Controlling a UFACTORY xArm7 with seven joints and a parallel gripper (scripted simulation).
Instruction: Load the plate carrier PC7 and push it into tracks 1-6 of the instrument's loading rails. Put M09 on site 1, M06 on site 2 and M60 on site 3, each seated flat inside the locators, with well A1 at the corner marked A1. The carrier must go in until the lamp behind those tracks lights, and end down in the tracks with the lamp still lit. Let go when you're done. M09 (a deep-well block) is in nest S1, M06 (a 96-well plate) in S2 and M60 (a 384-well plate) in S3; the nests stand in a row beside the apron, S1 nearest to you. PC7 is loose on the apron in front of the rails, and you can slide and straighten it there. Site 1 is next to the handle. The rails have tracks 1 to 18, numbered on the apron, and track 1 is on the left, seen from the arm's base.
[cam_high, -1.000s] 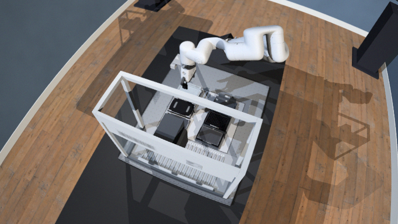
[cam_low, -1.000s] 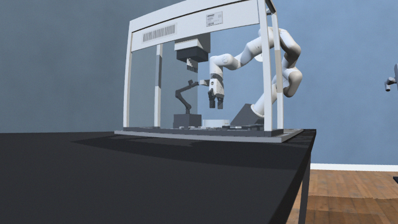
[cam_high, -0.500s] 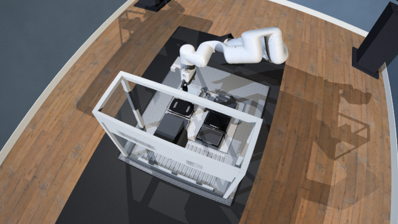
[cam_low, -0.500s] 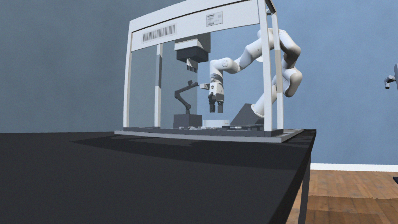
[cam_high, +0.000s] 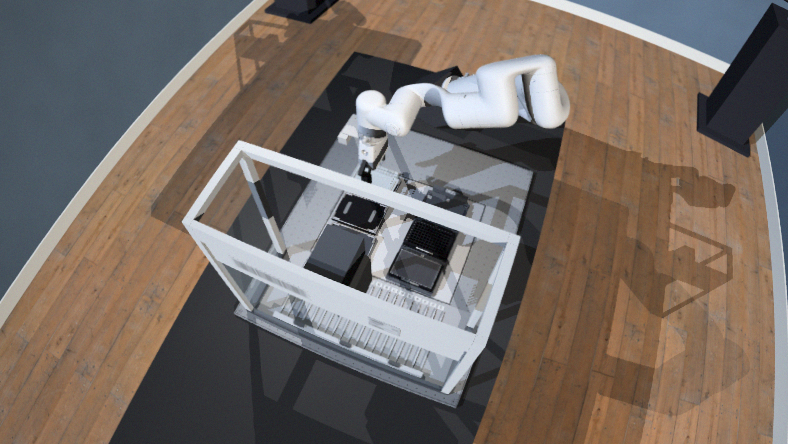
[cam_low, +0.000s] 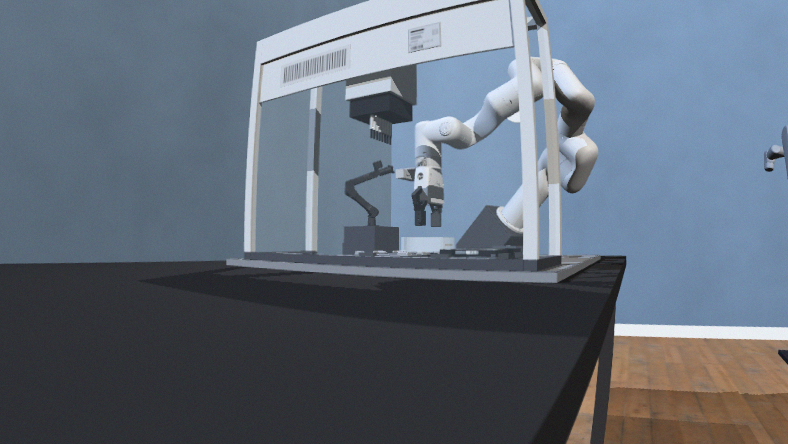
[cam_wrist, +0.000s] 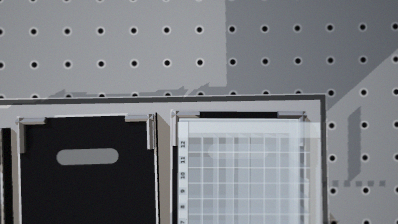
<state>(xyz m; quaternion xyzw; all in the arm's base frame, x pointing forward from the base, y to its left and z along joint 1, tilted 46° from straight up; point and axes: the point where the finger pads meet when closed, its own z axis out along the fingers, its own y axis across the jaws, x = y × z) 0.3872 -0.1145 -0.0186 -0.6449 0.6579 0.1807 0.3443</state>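
My hand is 6 cm above the white deep-well block M09. Also, from my hand: corner post: 47 cm ahead, 46 cm to the left, 15 cm above; dark plate carrier PC7: 9 cm ahead, 23 cm to the left, 8 cm below.
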